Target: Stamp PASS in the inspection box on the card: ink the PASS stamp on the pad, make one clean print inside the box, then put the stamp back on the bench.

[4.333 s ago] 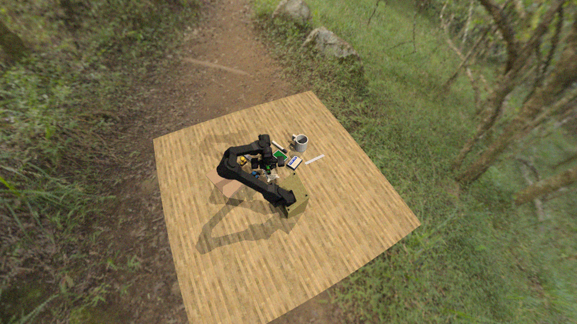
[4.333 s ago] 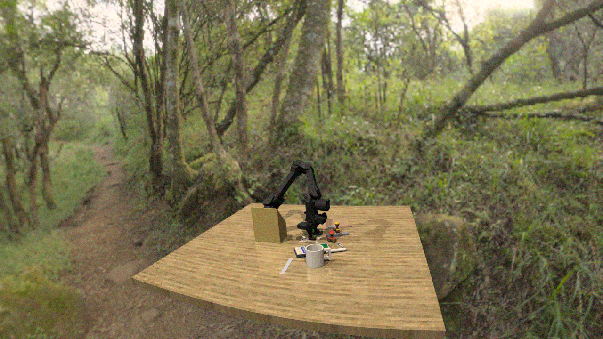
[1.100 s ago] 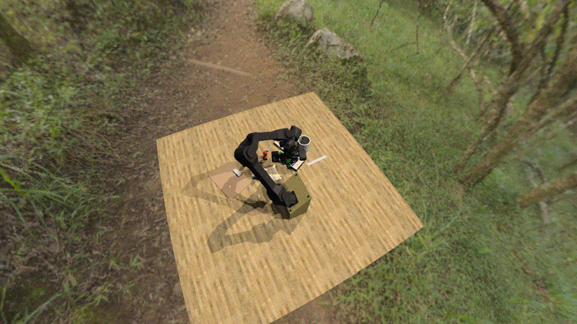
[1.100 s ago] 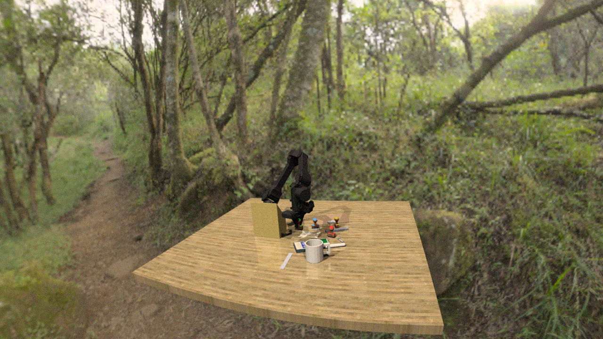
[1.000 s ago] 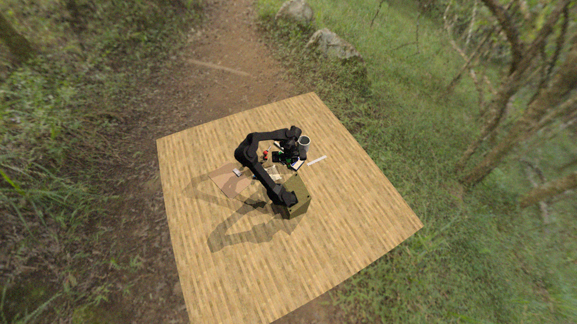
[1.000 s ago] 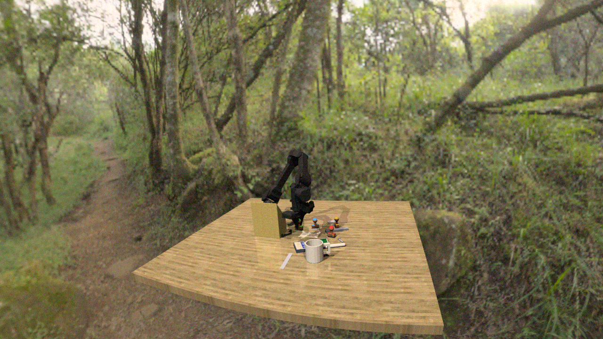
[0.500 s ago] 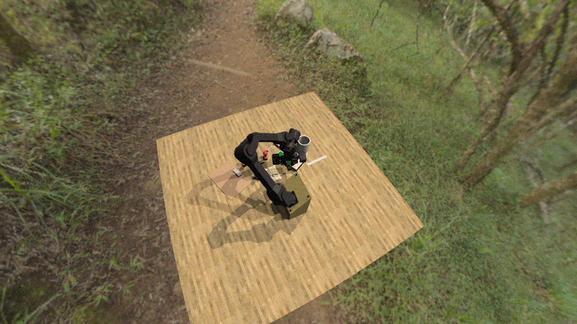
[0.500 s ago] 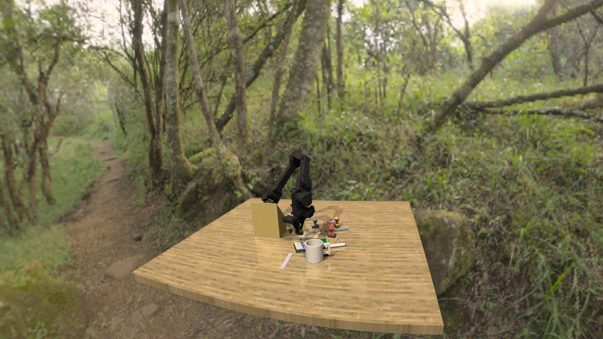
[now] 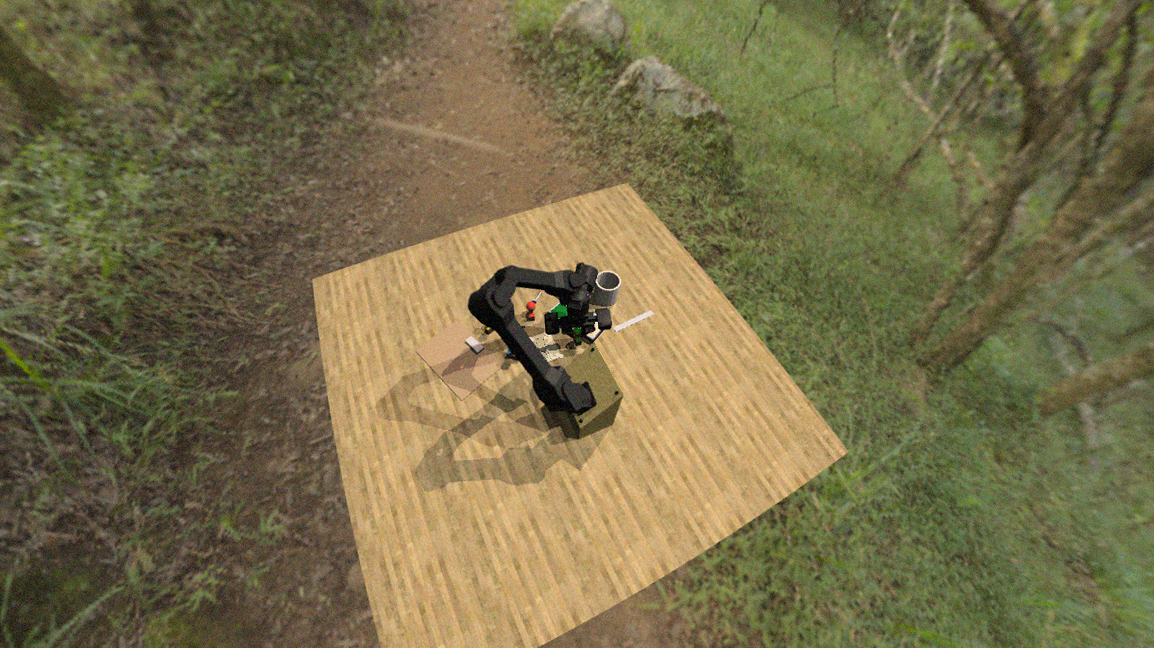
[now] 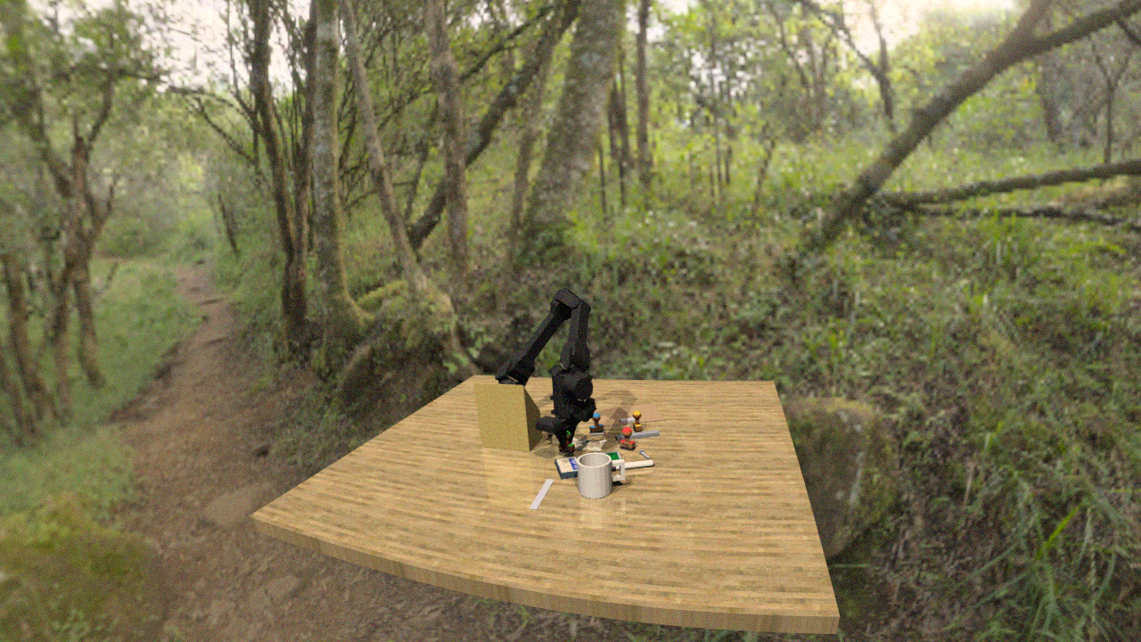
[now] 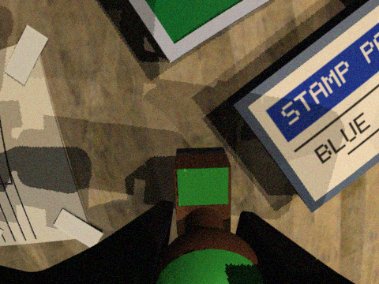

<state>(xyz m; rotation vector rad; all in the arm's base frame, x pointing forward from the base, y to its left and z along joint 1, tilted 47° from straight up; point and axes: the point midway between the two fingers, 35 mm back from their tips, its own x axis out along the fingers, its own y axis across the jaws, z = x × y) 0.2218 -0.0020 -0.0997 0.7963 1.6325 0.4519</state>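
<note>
Right now the green-knobbed stamp is right at my gripper tip. From my gripper tip the other things lie so: green ink pad (11 cm ahead, 4 cm below); tin labelled stamp pad blue (3 cm ahead, 7 cm to the right, 3 cm below); taped card (2 cm ahead, 10 cm to the left, 4 cm below).
</note>
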